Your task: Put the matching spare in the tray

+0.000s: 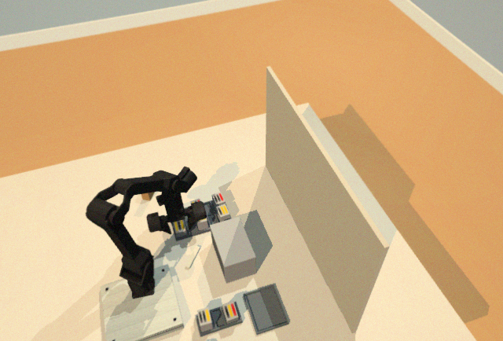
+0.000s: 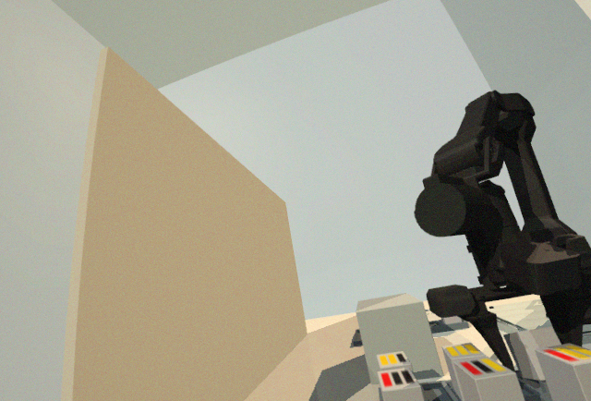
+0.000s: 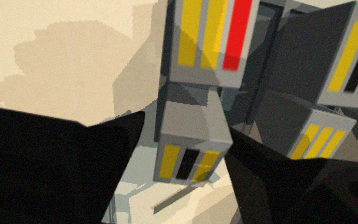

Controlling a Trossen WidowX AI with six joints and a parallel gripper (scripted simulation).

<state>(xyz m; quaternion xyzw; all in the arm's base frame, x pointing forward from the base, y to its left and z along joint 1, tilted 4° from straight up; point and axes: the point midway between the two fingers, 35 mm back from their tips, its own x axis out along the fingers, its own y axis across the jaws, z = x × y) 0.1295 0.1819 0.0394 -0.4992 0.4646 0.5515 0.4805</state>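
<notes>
Right now the thin stick is 100 mm to the right of my gripper tip, 30 mm ahead of it and 10 mm below it. Also, from my gripper tip: mounted unit (160 mm ahead, 120 mm to the right, 30 mm above); then tan wall panel (410 mm ahead, 210 mm above, 90 mm to the right); then small rack (320 mm to the right, 80 mm ahead, 10 mm below).
</notes>
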